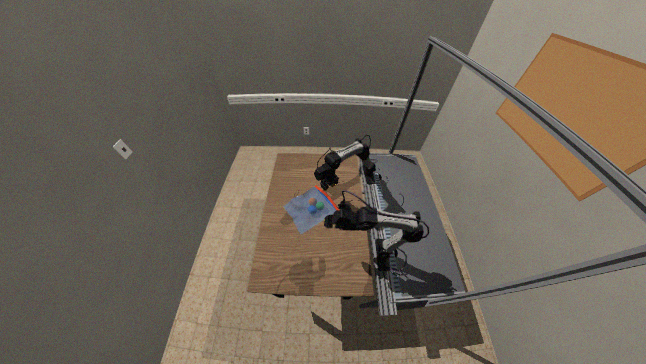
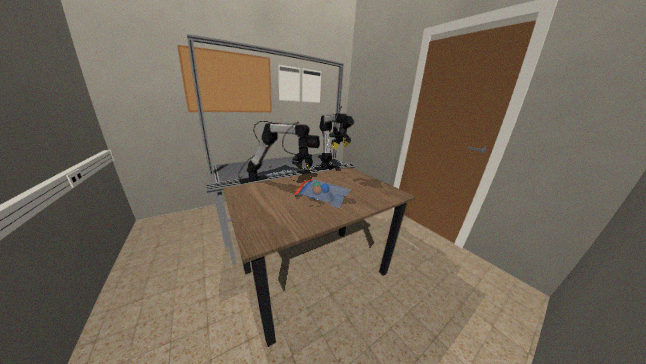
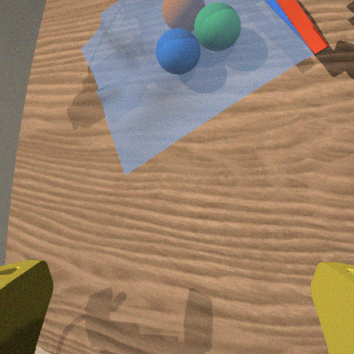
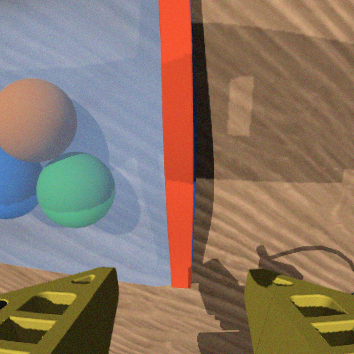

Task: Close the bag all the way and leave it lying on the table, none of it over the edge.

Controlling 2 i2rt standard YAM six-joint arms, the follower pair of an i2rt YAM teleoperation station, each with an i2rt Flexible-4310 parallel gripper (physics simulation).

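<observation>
The translucent blue bag (image 1: 301, 223) (image 2: 338, 199) (image 3: 132, 135) (image 4: 120, 30) lies on the table, away from the table's edges. Along its mouth runs a straight red strip (image 1: 328, 198) (image 3: 304, 25) (image 4: 178, 130). A blue strip (image 3: 276, 7) shows as a thin line beside it; whether the two are pressed together all along is hard to tell. My right gripper (image 1: 327, 184) (image 2: 303, 165) (image 4: 181, 280) is open and raised above one end of the red strip. My left gripper (image 1: 330, 222) (image 2: 341, 144) (image 3: 182, 276) is open and empty, high above the table beside the bag.
An orange ball (image 4: 36, 120), a green ball (image 3: 217, 26) (image 4: 75, 190) and a blue ball (image 3: 178, 51) (image 4: 15, 187) sit together at the bag. The wooden table (image 1: 345, 270) (image 2: 265, 215) extends around it. A metal frame (image 1: 420, 90) stands behind the arms.
</observation>
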